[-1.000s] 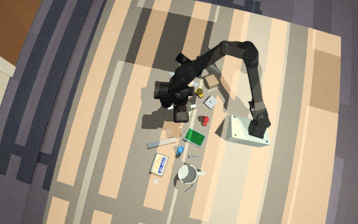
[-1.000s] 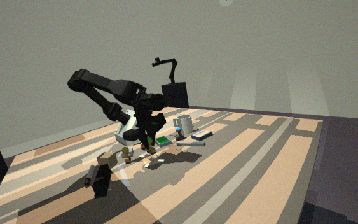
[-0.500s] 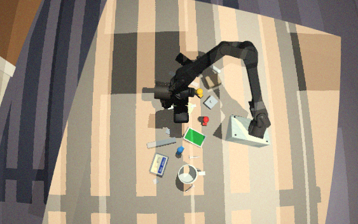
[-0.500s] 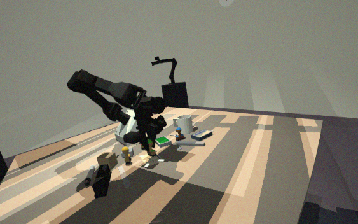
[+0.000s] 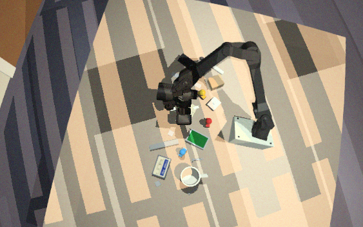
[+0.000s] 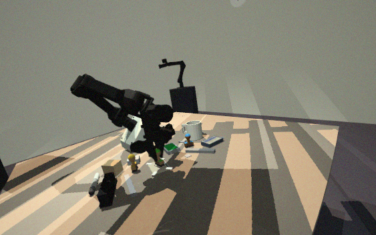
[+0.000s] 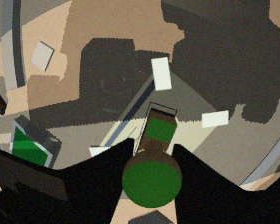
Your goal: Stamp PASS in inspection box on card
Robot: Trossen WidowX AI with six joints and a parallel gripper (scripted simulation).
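Right now the green-knobbed stamp is right at my gripper tip. The rest, counted from my gripper tip: red stamp (130 mm behind, 30 mm to the left, 10 mm below); then card (10 mm behind, 30 mm below); then yellow stamp (60 mm behind, 90 mm to the right, 10 mm below).
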